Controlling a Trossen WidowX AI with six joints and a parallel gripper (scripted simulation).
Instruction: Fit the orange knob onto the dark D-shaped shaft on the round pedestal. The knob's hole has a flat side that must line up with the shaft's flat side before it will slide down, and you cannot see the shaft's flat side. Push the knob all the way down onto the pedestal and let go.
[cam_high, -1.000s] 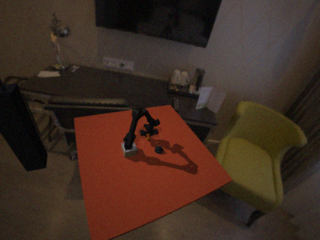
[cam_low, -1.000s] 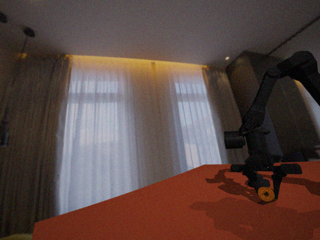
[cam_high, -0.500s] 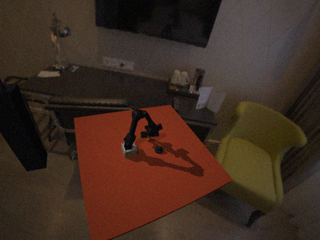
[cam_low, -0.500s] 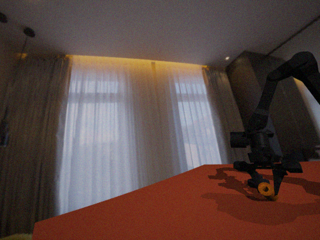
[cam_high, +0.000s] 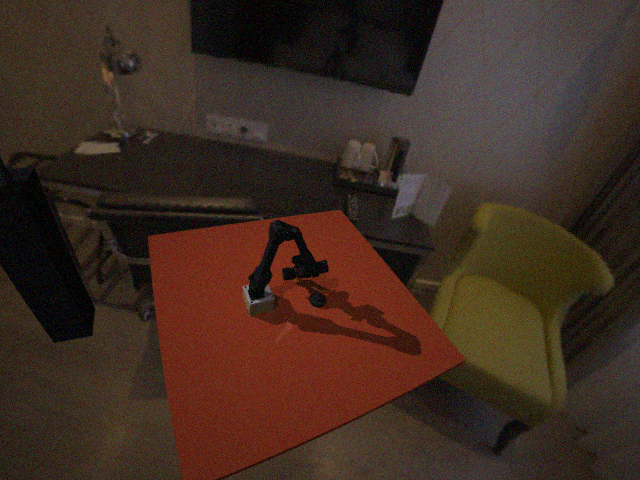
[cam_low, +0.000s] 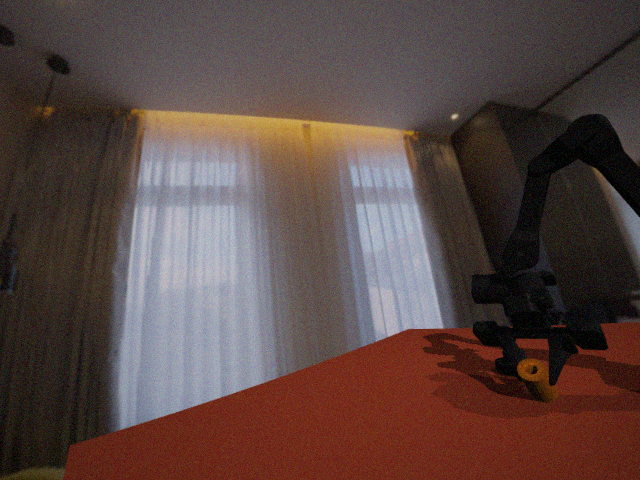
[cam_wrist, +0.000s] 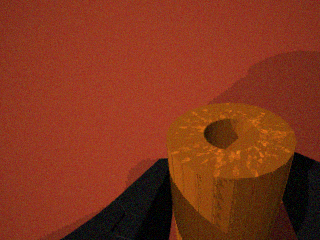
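Now: the orange knob 1 cm to the right of my gripper tip. The rest, counted from my gripper tip: round dark pedestal: 17 cm to the right, 5 cm ahead, 1 cm below.
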